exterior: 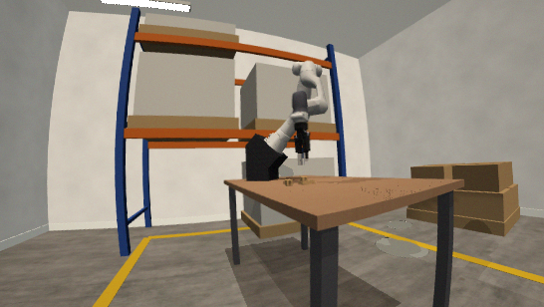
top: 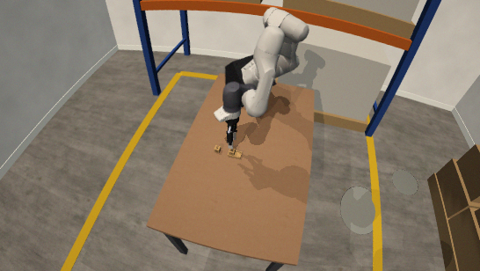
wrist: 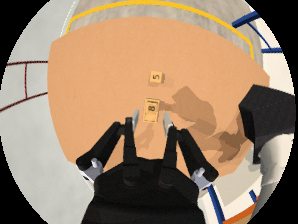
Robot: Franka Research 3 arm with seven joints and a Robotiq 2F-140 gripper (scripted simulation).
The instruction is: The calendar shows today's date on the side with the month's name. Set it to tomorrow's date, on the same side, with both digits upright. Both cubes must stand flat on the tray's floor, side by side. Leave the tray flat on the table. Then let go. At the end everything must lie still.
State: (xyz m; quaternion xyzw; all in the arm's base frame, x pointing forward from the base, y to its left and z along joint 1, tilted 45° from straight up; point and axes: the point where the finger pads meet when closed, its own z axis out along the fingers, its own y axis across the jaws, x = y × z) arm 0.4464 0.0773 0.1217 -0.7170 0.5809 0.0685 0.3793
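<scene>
My hand is 10 mm past the wooden tray, 20 mm to the right of it and 120 mm above it.
</scene>
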